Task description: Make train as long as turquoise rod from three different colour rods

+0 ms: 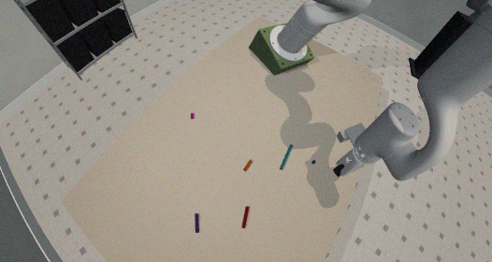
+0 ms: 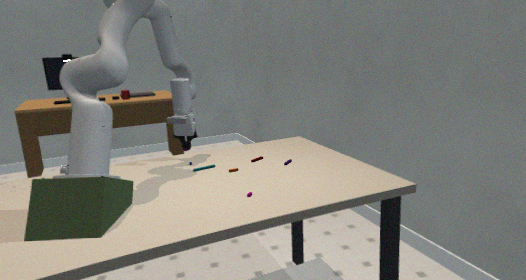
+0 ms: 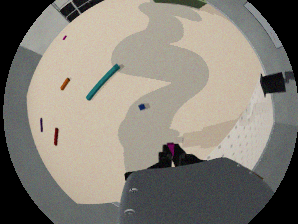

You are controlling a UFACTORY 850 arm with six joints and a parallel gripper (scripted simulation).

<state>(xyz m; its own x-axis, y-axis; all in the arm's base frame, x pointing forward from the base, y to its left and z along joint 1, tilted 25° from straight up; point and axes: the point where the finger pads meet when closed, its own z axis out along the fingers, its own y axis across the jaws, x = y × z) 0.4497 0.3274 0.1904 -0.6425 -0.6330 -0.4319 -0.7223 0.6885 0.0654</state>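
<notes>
Now: hand 20 mm past the blue rod, 90 mm to the left of it and 60 mm above it. The rest, counted from my hand: red rod: 260 mm ahead, 220 mm to the right, 60 mm below; turquoise rod: 10 mm ahead, 180 mm to the right, 60 mm below; orange rod: 100 mm ahead, 290 mm to the right, 60 mm below.
</notes>
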